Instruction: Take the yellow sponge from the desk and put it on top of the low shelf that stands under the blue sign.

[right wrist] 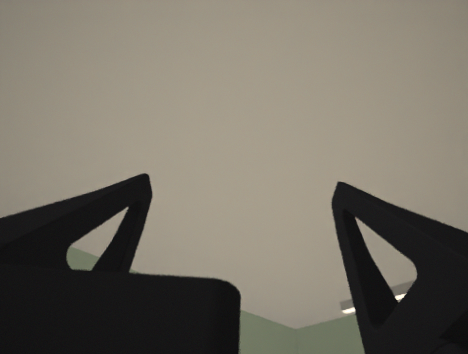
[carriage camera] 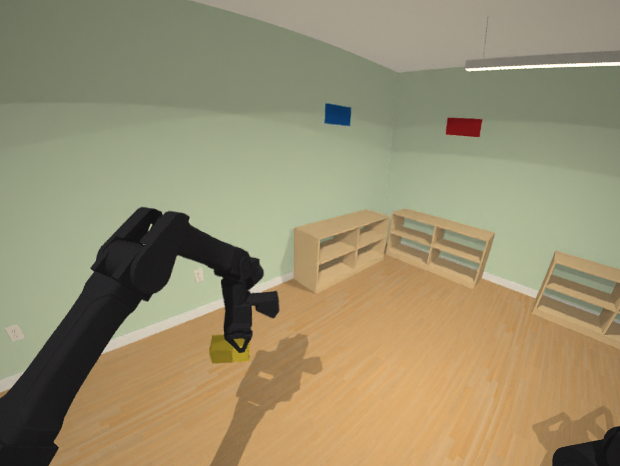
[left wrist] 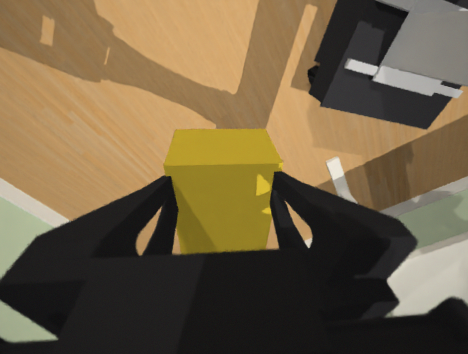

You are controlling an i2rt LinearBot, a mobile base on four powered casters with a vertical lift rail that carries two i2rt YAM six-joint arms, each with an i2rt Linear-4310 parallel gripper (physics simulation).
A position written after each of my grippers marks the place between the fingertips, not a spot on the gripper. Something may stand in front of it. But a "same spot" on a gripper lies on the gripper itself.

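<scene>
My right gripper is out of frame in the carriage camera view, and it is out of frame in the left wrist view too, but it does show in the right wrist view (241, 188). My left gripper is out of frame in the right wrist view, while the carriage camera view and the left wrist view show it. A yellow sponge is out of frame in the right wrist view, and it can be seen in the carriage camera view and in the left wrist view. On my left gripper, (carriage camera: 247, 336) and (left wrist: 403, 261) are the same spot. On the yellow sponge, (carriage camera: 221, 351) and (left wrist: 266, 242) are the same spot.
</scene>
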